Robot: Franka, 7 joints.
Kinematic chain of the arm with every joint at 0, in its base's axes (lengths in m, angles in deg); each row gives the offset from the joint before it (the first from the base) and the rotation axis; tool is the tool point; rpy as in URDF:
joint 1: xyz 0 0 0.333 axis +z
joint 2: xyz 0 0 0 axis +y
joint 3: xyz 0 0 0.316 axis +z
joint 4: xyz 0.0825 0 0 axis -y
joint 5: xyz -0.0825 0 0.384 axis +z
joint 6: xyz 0 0 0 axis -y
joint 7: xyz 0.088 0 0 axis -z
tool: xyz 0 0 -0.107 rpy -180 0 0
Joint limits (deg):
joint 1: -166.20..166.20
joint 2: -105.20..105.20
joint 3: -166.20..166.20
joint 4: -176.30..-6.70
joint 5: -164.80..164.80
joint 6: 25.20..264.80
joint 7: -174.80..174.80
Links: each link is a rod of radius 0.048 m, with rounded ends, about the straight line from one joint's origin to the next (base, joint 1, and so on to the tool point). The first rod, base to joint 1, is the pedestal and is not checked.
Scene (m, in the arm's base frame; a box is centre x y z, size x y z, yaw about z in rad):
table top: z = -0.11
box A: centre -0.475 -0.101 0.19 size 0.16 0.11 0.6 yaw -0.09
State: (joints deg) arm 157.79 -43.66 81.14 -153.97 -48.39 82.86 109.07
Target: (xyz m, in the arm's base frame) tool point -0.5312 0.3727 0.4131
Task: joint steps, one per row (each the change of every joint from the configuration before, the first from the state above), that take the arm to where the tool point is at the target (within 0.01 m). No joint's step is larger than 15 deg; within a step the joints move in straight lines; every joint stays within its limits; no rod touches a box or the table.
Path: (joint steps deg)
1: -2.39 -9.26 1.26 11.42 1.32 -3.72 3.75
2: -2.40 -9.26 1.25 11.43 1.33 -3.71 3.76
3: -2.39 -9.26 1.26 11.42 1.32 -3.72 3.75
4: -4.50 13.28 -7.05 3.03 -2.64 4.96 -1.61
5: -4.49 13.27 -7.05 3.02 -2.64 4.96 -1.61
6: -4.50 13.28 -7.05 3.02 -2.63 4.96 -1.61
7: -4.50 13.27 -7.05 3.03 -2.64 4.96 -1.61
8: -4.50 13.28 -7.05 3.02 -2.64 4.96 -1.60
9: -4.49 13.27 -7.05 3.02 -2.63 4.96 -1.61
10: -4.50 13.28 -7.05 3.02 -2.64 4.96 -1.61

